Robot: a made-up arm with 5 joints.
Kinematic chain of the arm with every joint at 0, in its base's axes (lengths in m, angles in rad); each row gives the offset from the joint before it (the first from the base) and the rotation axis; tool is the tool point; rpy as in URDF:
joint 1: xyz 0 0 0.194 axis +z
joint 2: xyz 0 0 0 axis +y
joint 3: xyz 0.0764 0 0.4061 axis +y
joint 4: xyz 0.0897 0 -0.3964 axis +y
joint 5: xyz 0.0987 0 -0.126 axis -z
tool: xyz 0 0 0 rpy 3.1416 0 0
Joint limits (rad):
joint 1: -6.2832..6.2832
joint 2: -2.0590..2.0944
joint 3: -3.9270..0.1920
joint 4: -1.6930..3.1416
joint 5: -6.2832..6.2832
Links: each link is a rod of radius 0.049 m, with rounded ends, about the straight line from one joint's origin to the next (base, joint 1, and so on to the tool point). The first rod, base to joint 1, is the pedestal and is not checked.
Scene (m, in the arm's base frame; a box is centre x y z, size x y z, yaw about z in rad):
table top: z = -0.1
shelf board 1: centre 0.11 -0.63 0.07 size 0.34 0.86 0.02 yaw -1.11
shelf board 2: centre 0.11 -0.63 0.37 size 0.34 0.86 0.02 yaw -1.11
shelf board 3: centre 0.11 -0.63 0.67 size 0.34 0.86 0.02 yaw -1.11
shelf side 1: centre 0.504 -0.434 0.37 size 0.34 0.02 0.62 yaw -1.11
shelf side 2: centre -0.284 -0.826 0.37 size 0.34 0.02 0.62 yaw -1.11
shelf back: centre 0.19 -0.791 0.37 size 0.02 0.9 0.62 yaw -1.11
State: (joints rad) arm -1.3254 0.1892 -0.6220 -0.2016 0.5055
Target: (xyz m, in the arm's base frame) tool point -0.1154 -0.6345 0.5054
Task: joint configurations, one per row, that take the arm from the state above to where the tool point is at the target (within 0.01 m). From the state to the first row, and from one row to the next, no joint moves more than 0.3 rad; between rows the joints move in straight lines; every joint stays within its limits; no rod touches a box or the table.
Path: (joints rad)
1: -1.3966 -0.0356 -0.3495 -0.2317 0.5055
2: -1.4677 -0.2603 -0.0769 -0.2618 0.5055
3: -1.6474 -0.2632 -0.2823 -0.2679 0.5055
4: -1.8272 -0.2660 -0.4877 -0.2741 0.5055
5: -2.0069 -0.2689 -0.6930 -0.2802 0.5055
6: -1.8788 -0.0899 -0.8900 -0.2636 0.5055
7: -1.7507 0.0890 -1.0870 -0.2470 0.5055

